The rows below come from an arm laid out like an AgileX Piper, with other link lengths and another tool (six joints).
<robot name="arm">
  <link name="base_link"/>
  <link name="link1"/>
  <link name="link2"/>
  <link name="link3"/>
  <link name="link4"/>
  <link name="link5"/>
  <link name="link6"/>
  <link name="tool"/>
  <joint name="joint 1" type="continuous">
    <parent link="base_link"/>
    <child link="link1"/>
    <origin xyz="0 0 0.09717" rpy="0 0 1.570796"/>
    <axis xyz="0 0 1"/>
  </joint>
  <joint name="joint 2" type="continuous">
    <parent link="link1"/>
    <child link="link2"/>
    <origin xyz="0 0 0" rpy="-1.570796 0 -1.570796"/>
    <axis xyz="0 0 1"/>
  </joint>
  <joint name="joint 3" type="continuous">
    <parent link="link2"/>
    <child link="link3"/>
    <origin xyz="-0.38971 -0.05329 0" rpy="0 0 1.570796"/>
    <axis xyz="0 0 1"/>
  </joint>
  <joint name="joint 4" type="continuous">
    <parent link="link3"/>
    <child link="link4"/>
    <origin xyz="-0.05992 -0.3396 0" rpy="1.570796 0 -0.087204"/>
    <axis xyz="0 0 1"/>
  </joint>
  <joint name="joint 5" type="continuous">
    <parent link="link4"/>
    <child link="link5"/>
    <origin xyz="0 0 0" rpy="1.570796 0 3.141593"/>
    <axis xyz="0 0 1"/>
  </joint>
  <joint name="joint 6" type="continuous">
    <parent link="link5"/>
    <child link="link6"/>
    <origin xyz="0 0.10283 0" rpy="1.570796 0 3.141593"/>
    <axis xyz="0 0 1"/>
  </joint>
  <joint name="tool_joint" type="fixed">
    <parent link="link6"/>
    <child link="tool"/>
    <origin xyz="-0.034 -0.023 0.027" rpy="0 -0.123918 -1.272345"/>
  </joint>
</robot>
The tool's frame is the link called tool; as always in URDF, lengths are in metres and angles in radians. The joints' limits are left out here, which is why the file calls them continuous.
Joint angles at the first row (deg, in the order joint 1, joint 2, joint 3, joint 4, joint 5, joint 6):
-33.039 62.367 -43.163 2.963 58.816 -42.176
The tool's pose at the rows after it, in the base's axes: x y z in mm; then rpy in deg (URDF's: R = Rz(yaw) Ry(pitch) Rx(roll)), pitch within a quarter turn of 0, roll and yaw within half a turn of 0:
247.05, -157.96, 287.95, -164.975, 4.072, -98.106
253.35, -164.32, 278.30, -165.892, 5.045, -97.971
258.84, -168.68, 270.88, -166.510, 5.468, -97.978
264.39, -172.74, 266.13, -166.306, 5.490, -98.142
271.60, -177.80, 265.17, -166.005, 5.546, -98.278
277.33, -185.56, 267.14, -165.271, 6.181, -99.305
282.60, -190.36, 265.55, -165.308, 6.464, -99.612
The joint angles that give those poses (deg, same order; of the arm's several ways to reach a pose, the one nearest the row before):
-35.536 64.928 -43.164 4.670 58.579 -44.982
-36.192 67.088 -43.219 5.455 57.825 -46.189
-36.312 68.738 -43.263 5.646 56.983 -46.508
-36.312 70.004 -43.332 5.825 55.613 -46.518
-36.312 71.378 -44.153 6.064 54.817 -46.518
-37.040 72.598 -45.334 7.069 54.431 -46.567
-37.201 73.808 -46.062 7.339 54.110 -46.566

